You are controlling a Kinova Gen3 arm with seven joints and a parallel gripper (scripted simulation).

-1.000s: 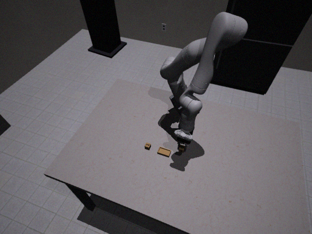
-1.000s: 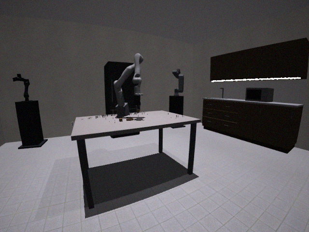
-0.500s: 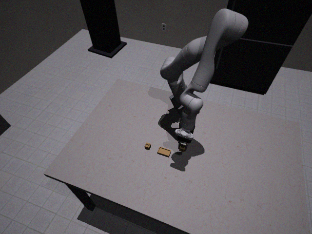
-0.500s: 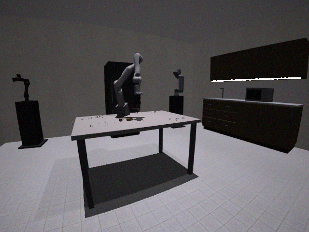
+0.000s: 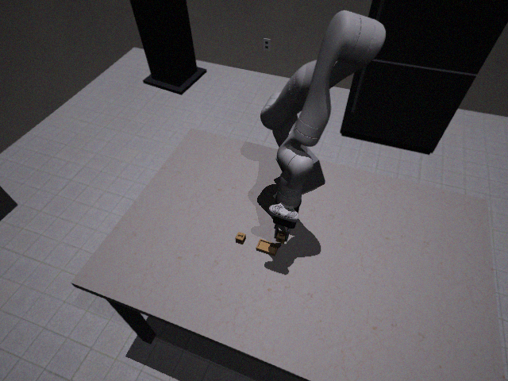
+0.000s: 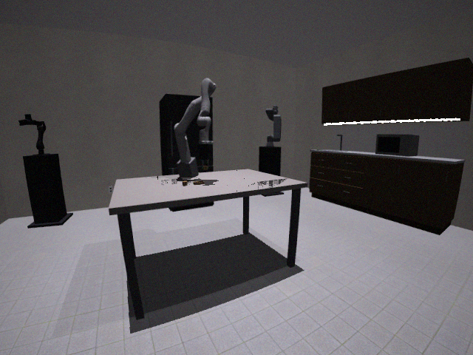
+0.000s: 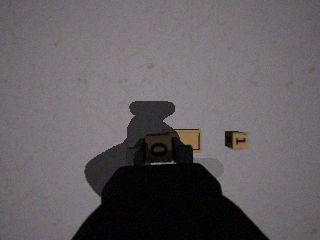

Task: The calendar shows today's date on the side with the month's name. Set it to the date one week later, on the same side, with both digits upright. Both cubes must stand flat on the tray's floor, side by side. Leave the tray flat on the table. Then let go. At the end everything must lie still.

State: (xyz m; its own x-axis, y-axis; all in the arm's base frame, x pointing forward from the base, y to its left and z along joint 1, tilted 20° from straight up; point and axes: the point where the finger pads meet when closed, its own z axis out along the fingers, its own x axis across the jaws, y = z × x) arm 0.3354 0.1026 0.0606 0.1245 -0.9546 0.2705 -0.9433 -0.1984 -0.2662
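Now: the wooden tray 12 cm below my hand and 5 cm to the right of it. The rest, counted from my hand: wooden cube: 16 cm to the right, 12 cm below, 1 cm ahead.
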